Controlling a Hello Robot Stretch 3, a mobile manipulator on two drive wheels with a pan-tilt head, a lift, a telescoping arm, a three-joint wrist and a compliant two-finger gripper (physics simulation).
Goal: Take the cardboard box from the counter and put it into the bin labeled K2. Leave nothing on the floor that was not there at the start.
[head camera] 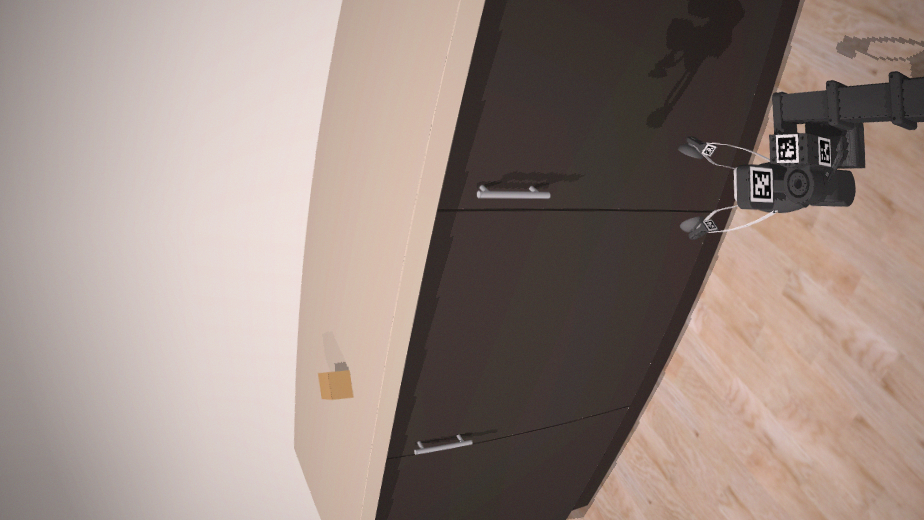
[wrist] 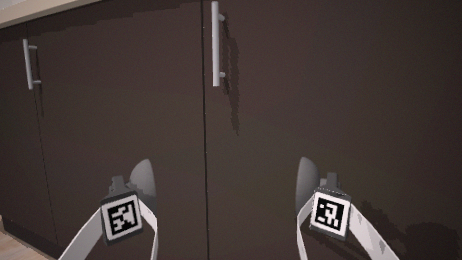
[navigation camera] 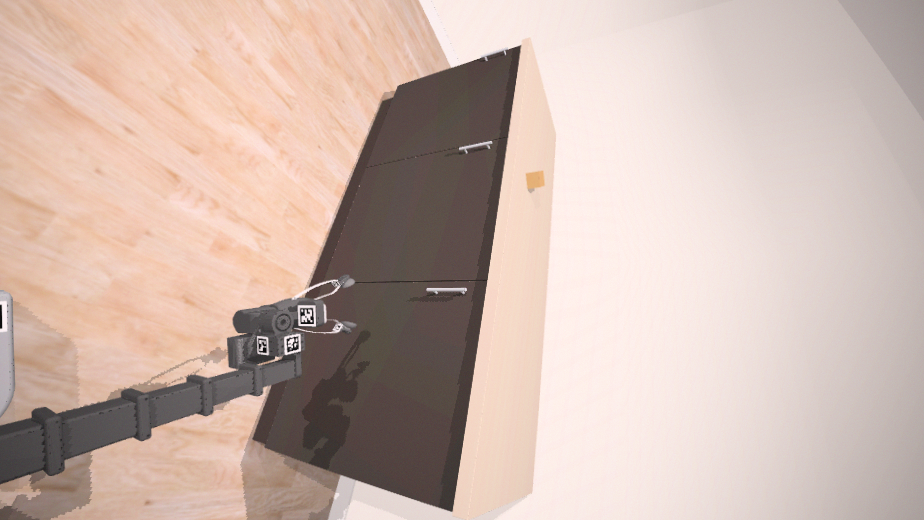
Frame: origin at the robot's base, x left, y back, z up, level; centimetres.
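Seen in the pictures: gripper, fingertip midpoint: (head camera: 683, 187) (navigation camera: 353, 303).
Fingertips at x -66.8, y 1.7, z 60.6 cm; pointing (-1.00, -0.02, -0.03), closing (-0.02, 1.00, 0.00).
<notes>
Offsets run from my fingertips to a thing's top centre. "spot": to the spot under its first point. Level surfaces: height alone.
The small cardboard box @[dx -66.3, dy -42.0, dz +35.4 cm] (head camera: 336, 384) (navigation camera: 534, 179) sits on the light wooden counter @[dz +30.4 cm] (head camera: 381, 161) (navigation camera: 510, 336), towards its far end in the navigation view. The box does not show in the wrist view. My gripper (head camera: 693, 187) (navigation camera: 347, 303) (wrist: 225, 178) is open, with nothing between its fingertips. It is below the counter top, in front of the dark cabinet doors, and well to one side of the box. The bin labeled K2 does not show in these views.
Dark cabinet doors @[spot: dx -40.0, dy -24.2, dz -4.1 cm] (head camera: 549, 310) (navigation camera: 420, 219) (wrist: 125, 125) with protruding bar handles @[spot: dx -25.0, dy -1.5, dz +13.9 cm] (head camera: 514, 194) (navigation camera: 446, 291) (wrist: 215, 45) stand under the counter. A pale wall (head camera: 161, 258) (navigation camera: 711, 291) rises behind it. The wooden floor @[dz -60.6 cm] (head camera: 808, 388) (navigation camera: 161, 161) lies in front.
</notes>
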